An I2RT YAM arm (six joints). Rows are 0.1 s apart.
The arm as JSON. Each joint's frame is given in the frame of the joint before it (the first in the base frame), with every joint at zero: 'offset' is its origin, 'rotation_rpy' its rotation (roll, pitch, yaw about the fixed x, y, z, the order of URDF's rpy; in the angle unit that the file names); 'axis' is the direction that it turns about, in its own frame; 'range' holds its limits. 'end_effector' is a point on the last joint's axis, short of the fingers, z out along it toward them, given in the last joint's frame.
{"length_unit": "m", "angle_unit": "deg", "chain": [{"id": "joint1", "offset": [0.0, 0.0, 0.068], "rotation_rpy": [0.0, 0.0, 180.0], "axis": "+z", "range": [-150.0, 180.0]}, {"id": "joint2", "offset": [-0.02, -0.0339, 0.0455], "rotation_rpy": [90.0, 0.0, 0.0], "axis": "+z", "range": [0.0, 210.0]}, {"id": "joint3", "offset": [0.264, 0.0, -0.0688], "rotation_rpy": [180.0, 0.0, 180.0], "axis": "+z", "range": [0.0, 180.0]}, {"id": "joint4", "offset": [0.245, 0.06, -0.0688], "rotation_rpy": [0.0, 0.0, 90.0], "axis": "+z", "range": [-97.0, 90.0]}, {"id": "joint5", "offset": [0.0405, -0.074, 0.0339], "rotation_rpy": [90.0, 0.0, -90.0], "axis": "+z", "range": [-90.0, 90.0]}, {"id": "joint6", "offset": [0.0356, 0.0, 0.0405], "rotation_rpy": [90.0, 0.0, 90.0], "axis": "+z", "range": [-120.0, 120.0]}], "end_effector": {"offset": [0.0, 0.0, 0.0], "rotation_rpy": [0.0, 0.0, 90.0]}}
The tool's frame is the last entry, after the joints.
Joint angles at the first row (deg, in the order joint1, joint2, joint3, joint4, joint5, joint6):
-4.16 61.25 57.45 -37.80 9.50 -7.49
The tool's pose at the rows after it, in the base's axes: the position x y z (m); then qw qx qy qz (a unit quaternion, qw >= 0):
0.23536 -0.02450 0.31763 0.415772 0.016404 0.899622 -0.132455
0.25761 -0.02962 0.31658 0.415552 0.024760 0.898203 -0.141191
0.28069 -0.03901 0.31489 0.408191 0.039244 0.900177 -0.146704
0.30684 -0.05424 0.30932 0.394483 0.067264 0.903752 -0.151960
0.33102 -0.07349 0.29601 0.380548 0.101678 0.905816 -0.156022
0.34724 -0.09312 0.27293 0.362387 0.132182 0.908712 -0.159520
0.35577 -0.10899 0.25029 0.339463 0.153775 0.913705 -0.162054
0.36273 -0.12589 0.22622 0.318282 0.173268 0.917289 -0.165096
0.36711 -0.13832 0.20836 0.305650 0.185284 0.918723 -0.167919
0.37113 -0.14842 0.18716 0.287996 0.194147 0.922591 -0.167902
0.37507 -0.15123 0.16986 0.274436 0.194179 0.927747 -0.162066
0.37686 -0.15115 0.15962 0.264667 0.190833 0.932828 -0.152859
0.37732 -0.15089 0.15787 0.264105 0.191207 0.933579 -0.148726
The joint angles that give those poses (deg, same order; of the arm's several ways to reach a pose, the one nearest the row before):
-4.25 63.57 58.13 -33.71 11.31 -7.55
-4.91 68.60 60.69 -31.05 12.12 -7.55
-6.37 74.15 64.23 -29.76 12.36 -7.20
-8.58 80.75 68.55 -29.01 12.75 -5.87
-11.16 87.20 71.77 -27.35 13.06 -4.08
-13.71 92.53 72.47 -24.78 13.21 -2.68
-15.77 96.62 72.49 -23.33 13.32 -1.87
-17.91 100.84 72.47 -21.41 13.37 -1.43
-19.44 103.96 72.47 -19.57 13.39 -1.39
-20.62 107.46 72.47 -18.07 13.32 -1.32
-20.84 110.21 72.47 -17.06 12.82 -1.28
-20.82 111.74 72.47 -16.93 11.90 -1.32
-20.80 112.01 72.47 -16.86 11.49 -1.13

